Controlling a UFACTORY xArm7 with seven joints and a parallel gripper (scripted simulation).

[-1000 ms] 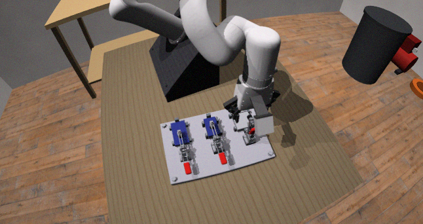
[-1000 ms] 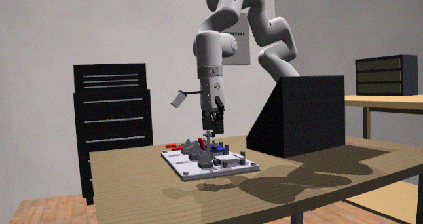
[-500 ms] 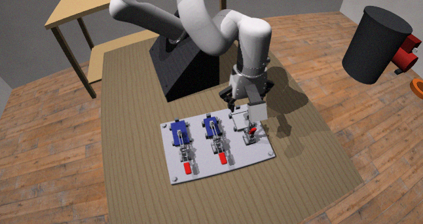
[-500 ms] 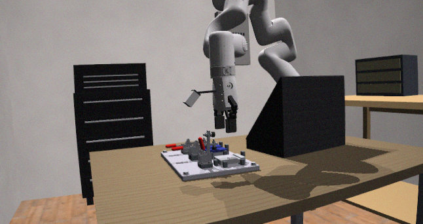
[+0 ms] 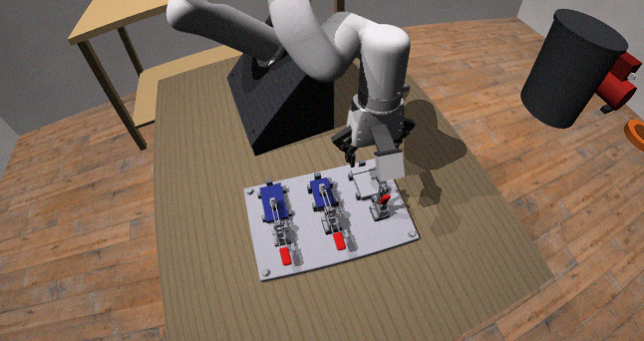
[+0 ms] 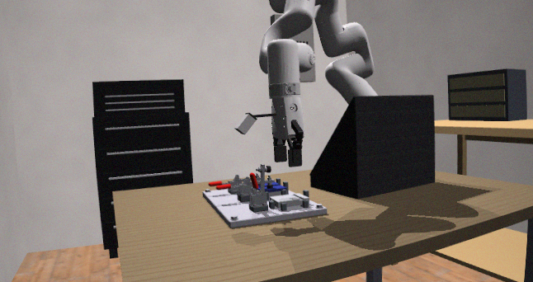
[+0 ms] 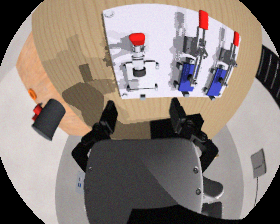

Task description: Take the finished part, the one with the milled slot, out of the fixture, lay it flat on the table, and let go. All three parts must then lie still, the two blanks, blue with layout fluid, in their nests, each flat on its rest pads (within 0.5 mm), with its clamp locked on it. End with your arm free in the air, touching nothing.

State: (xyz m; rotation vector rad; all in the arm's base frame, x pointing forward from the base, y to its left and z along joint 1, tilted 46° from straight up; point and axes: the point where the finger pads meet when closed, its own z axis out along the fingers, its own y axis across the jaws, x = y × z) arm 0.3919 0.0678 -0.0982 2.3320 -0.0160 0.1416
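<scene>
The grey finished part is 10 mm behind my hand and 100 mm below it. The rest, counted from my hand: grey fixture plate: 40 mm ahead, 110 mm to the right, 120 mm below.
</scene>
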